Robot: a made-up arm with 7 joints.
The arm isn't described. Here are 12 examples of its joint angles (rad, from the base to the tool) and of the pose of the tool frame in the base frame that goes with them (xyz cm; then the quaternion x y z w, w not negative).
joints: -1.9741 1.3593 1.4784 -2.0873 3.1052 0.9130 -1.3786
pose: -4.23 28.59 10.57 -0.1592 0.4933 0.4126 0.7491
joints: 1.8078 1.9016 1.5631 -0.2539 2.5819 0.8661 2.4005
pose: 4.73 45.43 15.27 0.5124 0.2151 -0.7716 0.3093
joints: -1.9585 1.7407 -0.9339 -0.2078 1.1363 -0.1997 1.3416
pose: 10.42 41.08 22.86 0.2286 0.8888 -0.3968 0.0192
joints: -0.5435 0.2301 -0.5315 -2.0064 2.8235 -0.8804 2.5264
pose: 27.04 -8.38 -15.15 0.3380 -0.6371 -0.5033 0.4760
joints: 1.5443 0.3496 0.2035 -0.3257 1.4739 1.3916 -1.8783
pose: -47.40 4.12 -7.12 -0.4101 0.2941 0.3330 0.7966
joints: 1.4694 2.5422 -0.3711 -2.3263 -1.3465 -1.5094 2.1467
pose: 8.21 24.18 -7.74 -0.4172 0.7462 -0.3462 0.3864
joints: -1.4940 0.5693 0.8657 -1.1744 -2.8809 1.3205 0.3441
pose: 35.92 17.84 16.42 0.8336 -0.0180 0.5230 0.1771
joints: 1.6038 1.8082 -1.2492 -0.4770 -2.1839 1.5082 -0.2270
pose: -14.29 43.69 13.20 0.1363 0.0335 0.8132 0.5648
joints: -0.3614 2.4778 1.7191 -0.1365 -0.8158 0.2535 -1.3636
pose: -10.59 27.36 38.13 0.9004 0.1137 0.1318 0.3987
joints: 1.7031 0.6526 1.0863 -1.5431 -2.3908 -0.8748 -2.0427
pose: -27.15 27.81 3.62 0.4829 -0.1548 0.7245 0.4668
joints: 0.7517 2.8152 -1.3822 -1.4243 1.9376 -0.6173 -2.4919
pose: 12.99 32.38 20.65 0.2648 0.5299 -0.8047 0.0392
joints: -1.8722 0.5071 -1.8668 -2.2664 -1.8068 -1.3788 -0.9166
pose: 23.98 -13.60 -2.89 0.1663 -0.1813 0.0113 0.9692
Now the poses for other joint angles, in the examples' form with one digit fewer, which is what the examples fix.
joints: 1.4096 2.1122 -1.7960 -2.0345 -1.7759 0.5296 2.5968
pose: -14.8 25.5 11.5 -0.115 0.466 -0.069 0.874
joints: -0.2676 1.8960 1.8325 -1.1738 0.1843 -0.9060 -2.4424
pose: -9.1 32.0 27.8 -0.805 -0.311 -0.444 0.240
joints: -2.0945 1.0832 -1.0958 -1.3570 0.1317 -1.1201 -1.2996
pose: 29.0 1.1 29.4 -0.477 0.468 0.257 0.698
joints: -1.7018 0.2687 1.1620 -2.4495 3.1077 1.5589 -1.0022
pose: 18.6 9.4 12.9 0.092 0.457 0.660 0.589
